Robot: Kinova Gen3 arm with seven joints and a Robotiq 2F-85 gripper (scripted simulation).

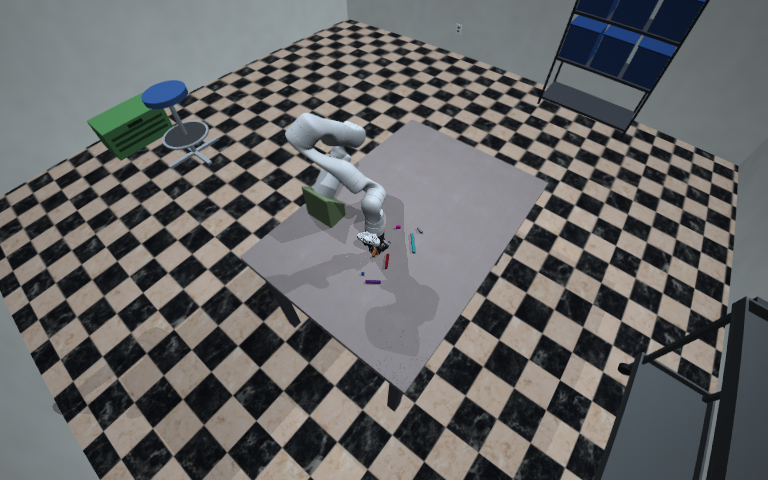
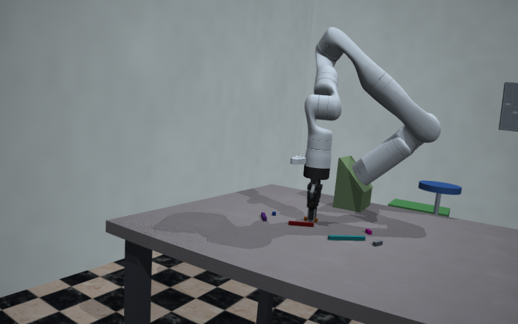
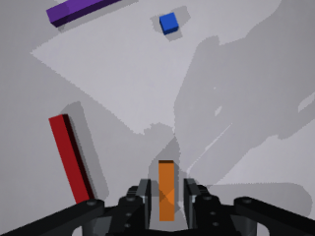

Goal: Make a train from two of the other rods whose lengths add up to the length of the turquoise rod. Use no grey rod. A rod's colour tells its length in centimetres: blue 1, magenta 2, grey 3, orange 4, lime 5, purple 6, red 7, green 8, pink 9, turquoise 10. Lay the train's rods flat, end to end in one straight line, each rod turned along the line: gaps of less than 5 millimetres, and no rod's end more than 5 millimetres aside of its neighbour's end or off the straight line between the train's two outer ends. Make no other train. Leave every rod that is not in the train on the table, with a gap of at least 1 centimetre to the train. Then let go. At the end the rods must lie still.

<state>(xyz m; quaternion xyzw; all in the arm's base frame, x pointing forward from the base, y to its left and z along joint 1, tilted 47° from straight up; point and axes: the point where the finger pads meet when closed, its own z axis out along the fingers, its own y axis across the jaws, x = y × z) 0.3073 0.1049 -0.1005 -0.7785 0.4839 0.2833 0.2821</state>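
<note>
The orange rod is 20 mm below my hand. The rest, counted from my hand: purple rod 100 mm ahead, 100 mm to the right, 20 mm below; then small blue rod 40 mm ahead, 110 mm to the right, 20 mm below; then red rod 70 mm ahead, 10 mm to the left, 20 mm below.
</note>
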